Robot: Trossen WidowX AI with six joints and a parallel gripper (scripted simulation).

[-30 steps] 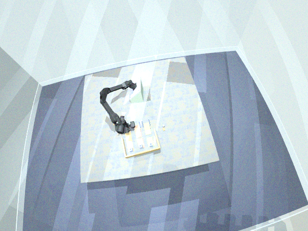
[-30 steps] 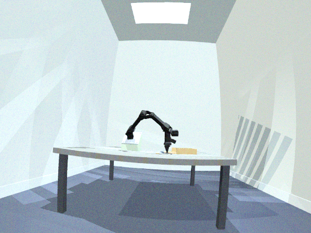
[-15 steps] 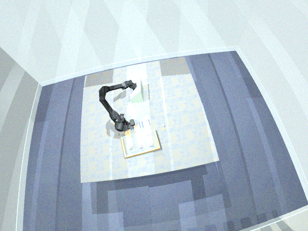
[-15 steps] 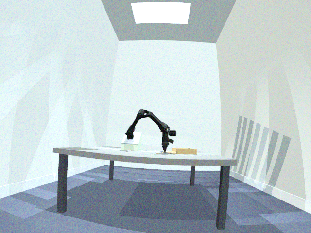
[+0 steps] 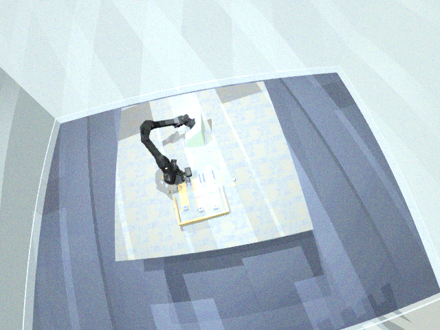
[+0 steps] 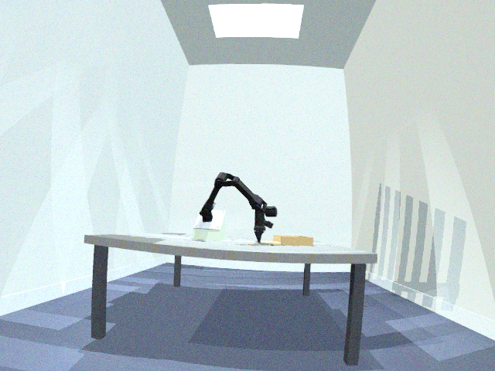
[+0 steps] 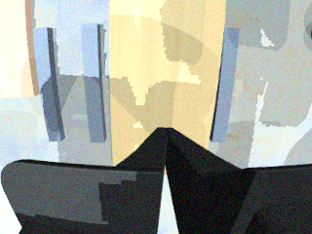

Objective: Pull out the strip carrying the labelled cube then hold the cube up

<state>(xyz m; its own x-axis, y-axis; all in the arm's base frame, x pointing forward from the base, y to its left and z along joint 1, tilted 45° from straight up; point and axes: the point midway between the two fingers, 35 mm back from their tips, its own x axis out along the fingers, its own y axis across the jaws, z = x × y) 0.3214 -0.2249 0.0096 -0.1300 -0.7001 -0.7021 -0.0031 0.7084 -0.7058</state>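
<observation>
The pale orange strip is 100 mm ahead of my gripper tip.
</observation>
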